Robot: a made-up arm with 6 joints. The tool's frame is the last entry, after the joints.
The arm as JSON. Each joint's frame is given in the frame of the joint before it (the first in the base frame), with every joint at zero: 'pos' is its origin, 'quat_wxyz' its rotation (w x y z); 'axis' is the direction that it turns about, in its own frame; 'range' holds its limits. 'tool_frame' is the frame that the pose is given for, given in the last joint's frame.
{
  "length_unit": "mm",
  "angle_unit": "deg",
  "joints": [
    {
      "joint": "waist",
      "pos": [
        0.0,
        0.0,
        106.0
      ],
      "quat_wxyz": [
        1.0,
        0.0,
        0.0,
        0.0
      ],
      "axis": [
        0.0,
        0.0,
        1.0
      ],
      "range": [
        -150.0,
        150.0
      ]
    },
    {
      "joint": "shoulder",
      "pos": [
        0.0,
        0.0,
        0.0
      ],
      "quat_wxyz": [
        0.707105,
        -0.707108,
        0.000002,
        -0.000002
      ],
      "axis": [
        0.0,
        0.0,
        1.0
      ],
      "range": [
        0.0,
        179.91
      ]
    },
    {
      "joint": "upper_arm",
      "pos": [
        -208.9,
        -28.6,
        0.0
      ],
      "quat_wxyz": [
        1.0,
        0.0,
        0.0,
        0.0
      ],
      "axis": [
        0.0,
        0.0,
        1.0
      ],
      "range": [
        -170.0,
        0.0
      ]
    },
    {
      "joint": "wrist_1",
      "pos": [
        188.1,
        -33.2,
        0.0
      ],
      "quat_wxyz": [
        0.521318,
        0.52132,
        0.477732,
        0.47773
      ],
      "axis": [
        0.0,
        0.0,
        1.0
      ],
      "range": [
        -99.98,
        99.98
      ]
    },
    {
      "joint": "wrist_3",
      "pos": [
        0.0,
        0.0,
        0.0
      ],
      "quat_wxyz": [
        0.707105,
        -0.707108,
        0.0,
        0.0
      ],
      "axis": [
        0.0,
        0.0,
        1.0
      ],
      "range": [
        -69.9,
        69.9
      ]
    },
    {
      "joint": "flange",
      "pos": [
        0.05,
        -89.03,
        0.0
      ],
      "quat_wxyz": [
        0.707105,
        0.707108,
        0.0,
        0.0
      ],
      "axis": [
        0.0,
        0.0,
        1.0
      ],
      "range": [
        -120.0,
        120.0
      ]
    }
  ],
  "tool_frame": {
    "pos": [
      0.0,
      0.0,
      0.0
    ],
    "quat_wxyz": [
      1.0,
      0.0,
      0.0,
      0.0
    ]
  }
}
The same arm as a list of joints. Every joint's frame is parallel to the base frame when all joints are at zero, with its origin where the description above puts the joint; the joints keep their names.
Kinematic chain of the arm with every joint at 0, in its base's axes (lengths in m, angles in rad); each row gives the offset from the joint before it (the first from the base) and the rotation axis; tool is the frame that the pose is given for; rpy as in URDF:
waist: xyz 0 0 0.106 axis +z
shoulder: xyz 0 0 0 axis +y
upper_arm: xyz -0.2089 0 0.0286 axis +y
wrist_1: xyz 0.1881 0 0.0332 axis 0.9962 0 0.0871
wrist_3: xyz 0 0 0 axis +y
flange: xyz 0.0887 0 0.0077 axis 0.9962 0 0.0871
tool: xyz 0 0 0 rpy 0 1.4836 -0.0001
Joint limits (rad, base to tool): -2.618..2.618 0..3.14 -2.9671..0 -1.745..1.745 -1.22..1.22 -2.0944..2.0944

